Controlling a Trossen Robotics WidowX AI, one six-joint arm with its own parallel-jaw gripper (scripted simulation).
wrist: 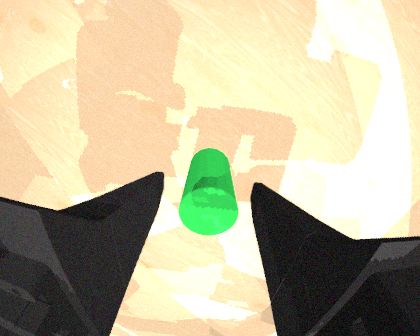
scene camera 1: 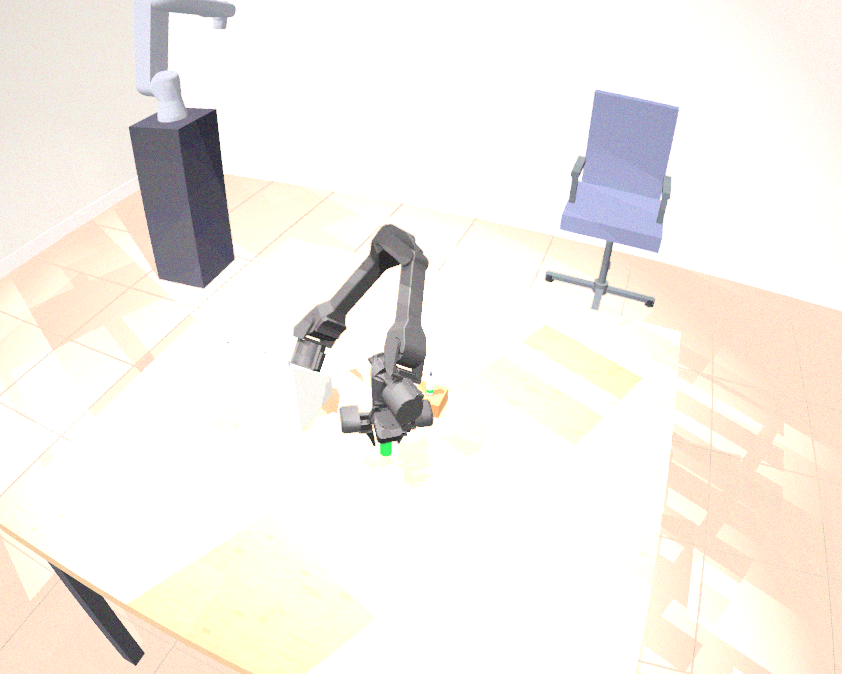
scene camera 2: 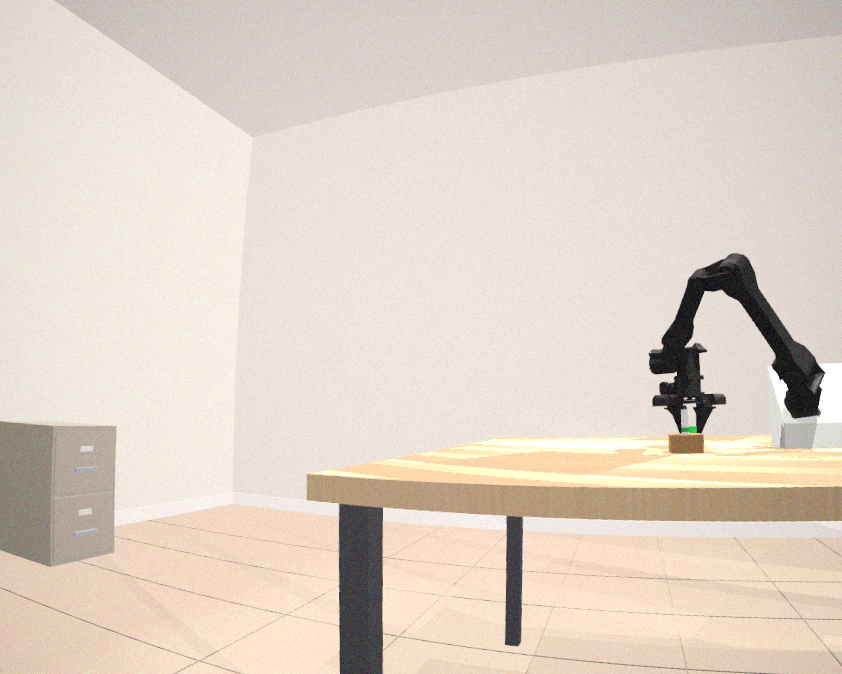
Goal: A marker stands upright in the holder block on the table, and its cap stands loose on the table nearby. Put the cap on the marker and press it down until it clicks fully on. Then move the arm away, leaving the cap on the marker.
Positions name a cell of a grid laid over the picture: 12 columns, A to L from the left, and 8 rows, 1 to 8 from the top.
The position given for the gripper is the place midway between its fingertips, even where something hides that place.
Observation:
In view: the gripper (scene camera 1: F6) and a green cap (wrist: F5).
The gripper also shows in the wrist view (wrist: F5) and in scene camera 2 (scene camera 2: J6).

